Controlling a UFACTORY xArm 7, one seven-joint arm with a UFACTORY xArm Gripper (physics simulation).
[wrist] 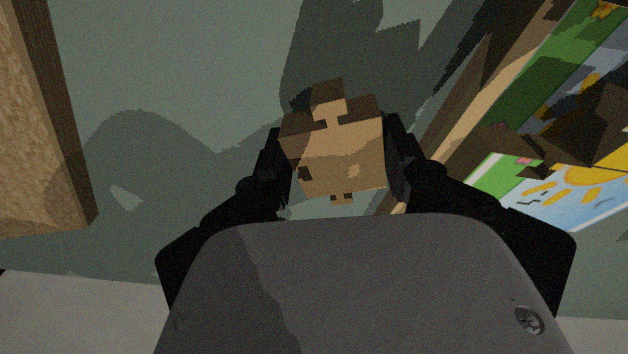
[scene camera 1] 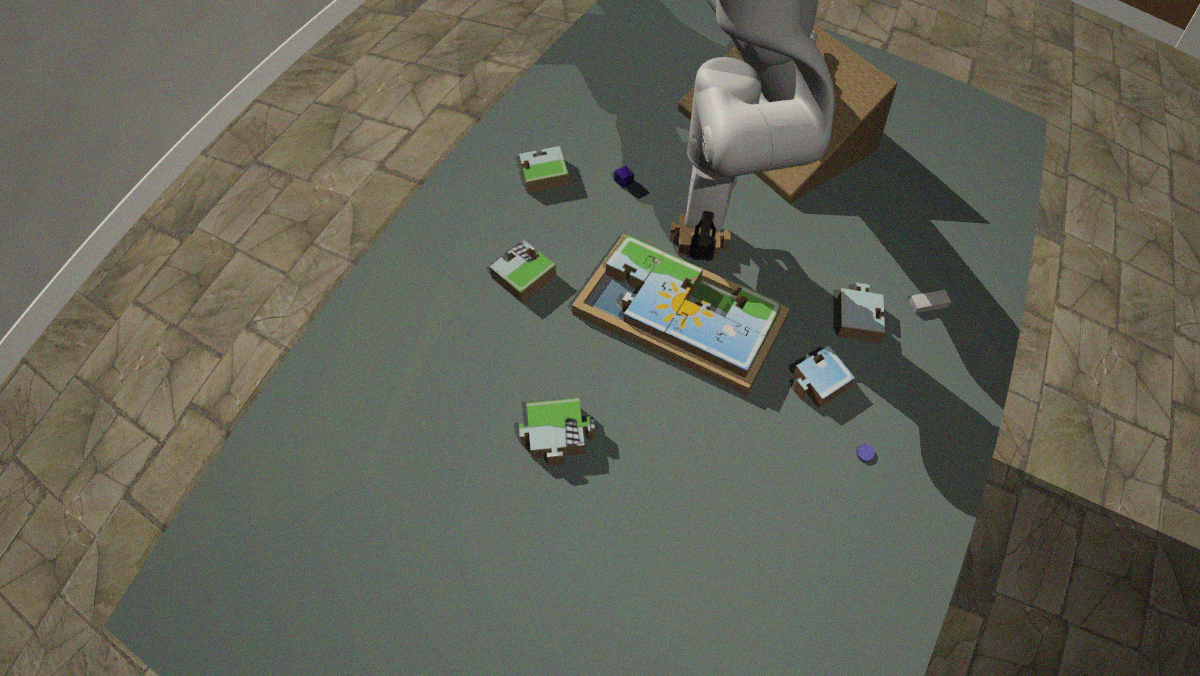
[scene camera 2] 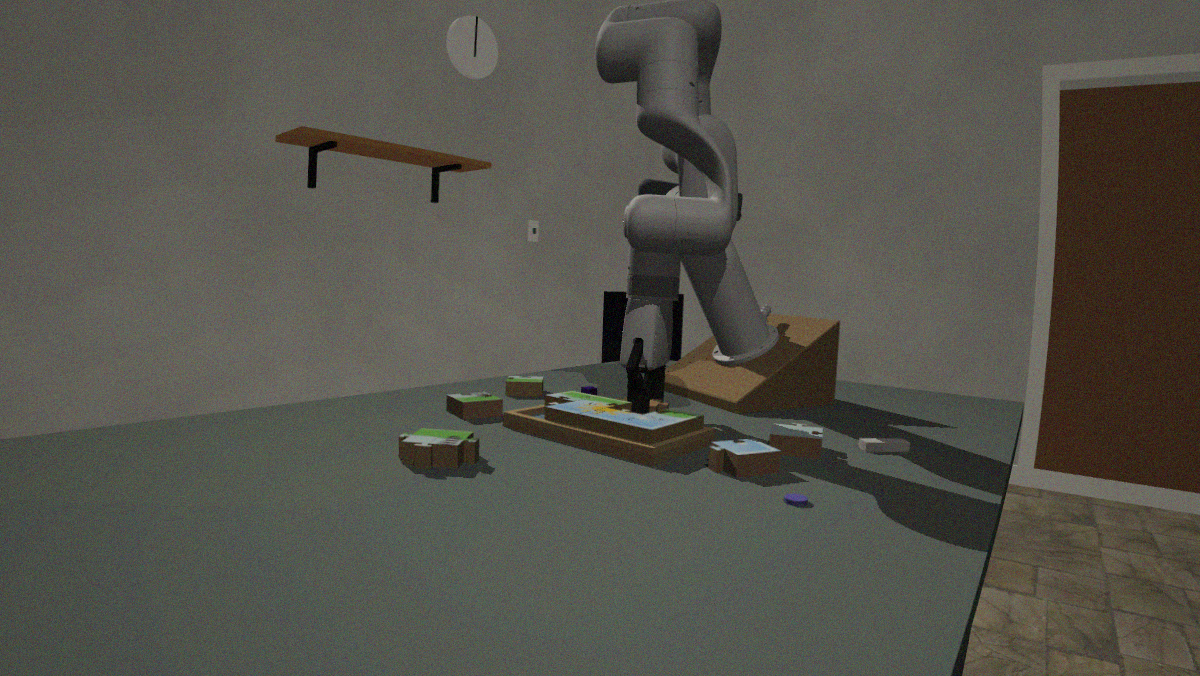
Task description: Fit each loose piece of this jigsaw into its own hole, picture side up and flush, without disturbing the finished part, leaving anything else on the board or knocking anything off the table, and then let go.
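Observation:
A loose piece [scene camera 1: 683, 238] [wrist: 345, 150] lies bare wood side up beside the board's back edge. My gripper [scene camera 2: 645, 396] is shut on it, with fingers against two opposite sides. The board's wooden frame [scene camera 1: 770, 345] [scene camera 2: 579, 441] holds the finished part [scene camera 1: 684, 303] with the sun, with open holes at its left end and back right. Picture side up are a green-white piece [scene camera 1: 545, 167], a striped green piece [scene camera 1: 527, 270] [scene camera 2: 474, 407], a green piece with stripes [scene camera 1: 554, 415] [scene camera 2: 439, 449], a pale piece [scene camera 1: 860, 310] [scene camera 2: 796, 440] and a blue piece [scene camera 1: 825, 375] [scene camera 2: 745, 460].
A wooden wedge [scene camera 1: 864, 88] [scene camera 2: 793, 369] [wrist: 30, 130] stands behind, under the arm. A purple cube [scene camera 1: 623, 175] [scene camera 2: 589, 390] lies at the back left. A pale block [scene camera 1: 929, 300] [scene camera 2: 884, 445] and a purple disc [scene camera 1: 865, 453] [scene camera 2: 796, 499] lie at the right.

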